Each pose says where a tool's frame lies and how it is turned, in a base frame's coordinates. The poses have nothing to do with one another.
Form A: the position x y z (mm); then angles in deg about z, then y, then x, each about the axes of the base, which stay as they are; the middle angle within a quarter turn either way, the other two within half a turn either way.
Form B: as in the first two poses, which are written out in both.
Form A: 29, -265, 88, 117.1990, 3.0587, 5.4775
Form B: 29, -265, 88, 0.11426, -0.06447, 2.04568
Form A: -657, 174, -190, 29.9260, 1.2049, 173.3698
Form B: -657, 174, -190, 2.93187, -0.78165, 0.07620
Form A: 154, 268, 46, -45.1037, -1.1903, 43.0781
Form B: 154, 268, 46, 0.72003, 0.27703, -0.75677
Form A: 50, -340, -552, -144.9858, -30.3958, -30.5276
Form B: 50, -340, -552, 0.42764, -0.82630, -2.25050
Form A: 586, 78, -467, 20.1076, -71.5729, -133.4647
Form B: 586, 78, -467, -2.13900, -0.26901, 1.61618
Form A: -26, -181, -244, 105.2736, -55.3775, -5.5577
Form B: -26, -181, -244, -0.94735, -0.59378, 1.71901
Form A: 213, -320, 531, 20.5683, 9.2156, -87.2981
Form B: 213, -320, 531, -1.47368, 0.39800, 0.16405
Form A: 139, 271, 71, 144.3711, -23.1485, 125.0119
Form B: 139, 271, 71, 0.46982, -2.26261, 0.99457
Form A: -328, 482, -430, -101.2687, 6.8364, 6.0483
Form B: -328, 482, -430, -0.02887, 0.17939, -1.75701
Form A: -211, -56, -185, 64.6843, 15.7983, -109.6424
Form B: -211, -56, -185, -1.52382, 1.18745, 0.49964
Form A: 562, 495, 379, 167.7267, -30.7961, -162.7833
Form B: 562, 495, 379, 0.38591, -2.57480, -0.46813
